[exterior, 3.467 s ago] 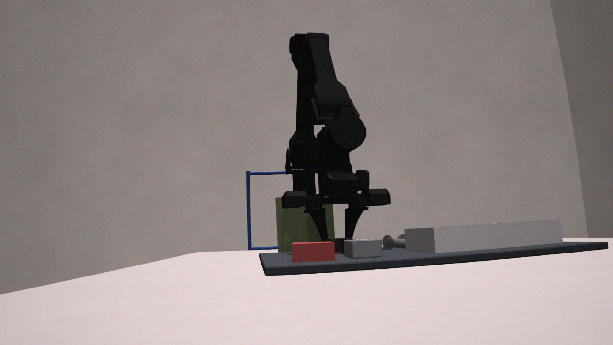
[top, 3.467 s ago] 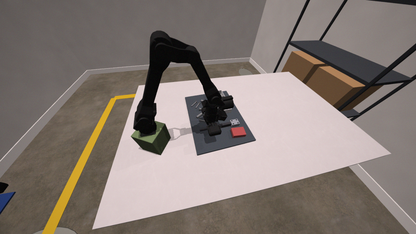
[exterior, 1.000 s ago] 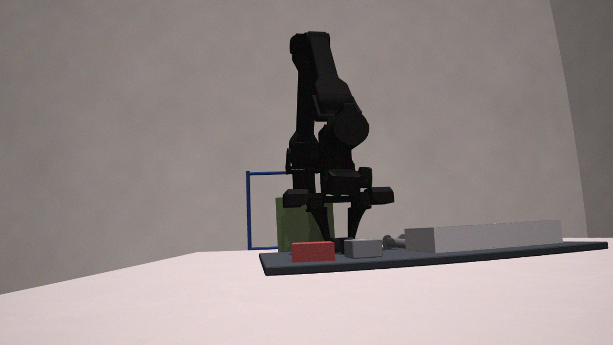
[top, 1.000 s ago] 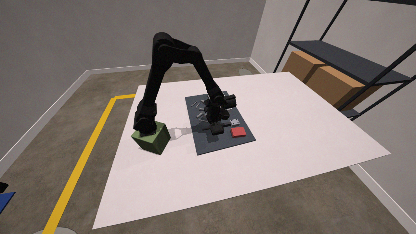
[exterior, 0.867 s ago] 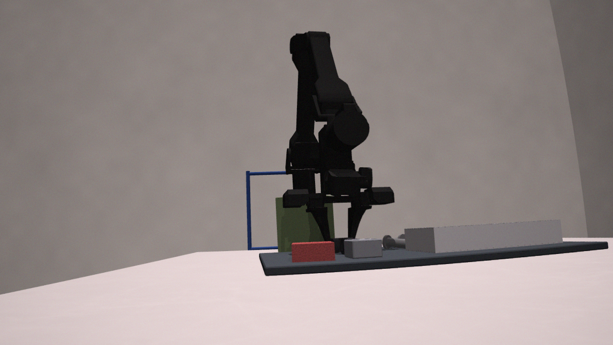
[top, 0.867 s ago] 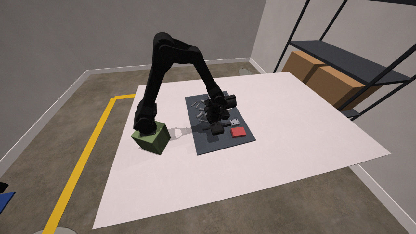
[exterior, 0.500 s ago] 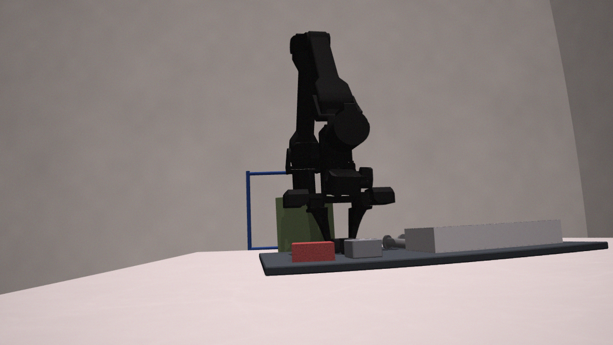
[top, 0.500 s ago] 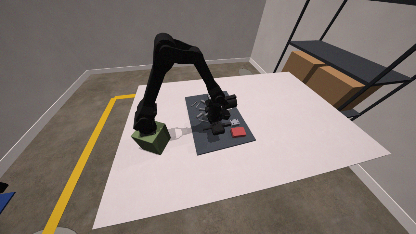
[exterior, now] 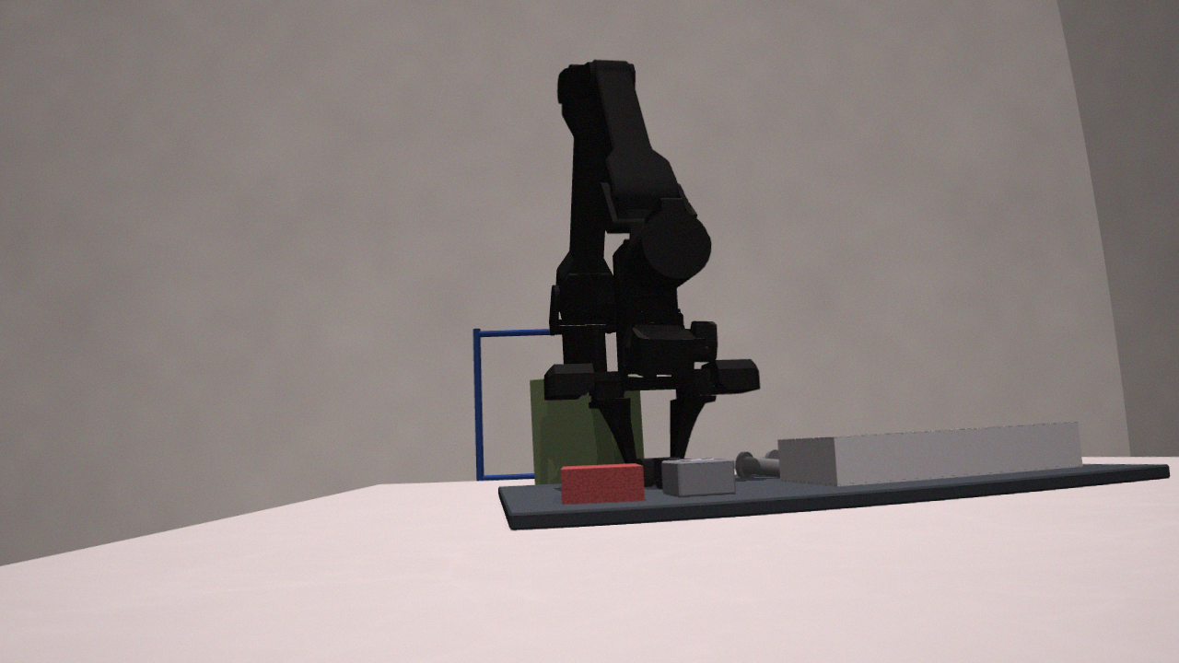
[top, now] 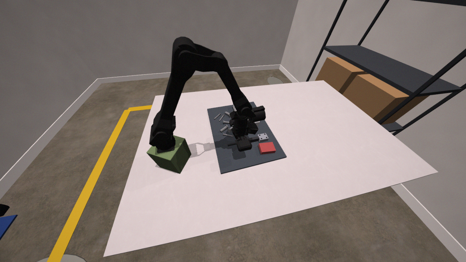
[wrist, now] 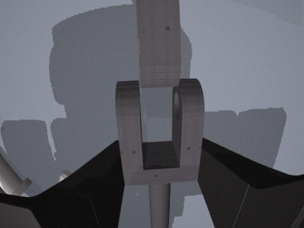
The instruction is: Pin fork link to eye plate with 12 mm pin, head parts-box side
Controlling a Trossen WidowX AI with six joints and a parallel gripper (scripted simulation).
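My gripper is now 3 cm above the fork link. Round my hand: grey mount (14 cm ahead, 2 cm below); dark mat (10 cm to the left, 5 cm below, 4 cm ahead); eye plate (6 cm ahead, 3 cm below).
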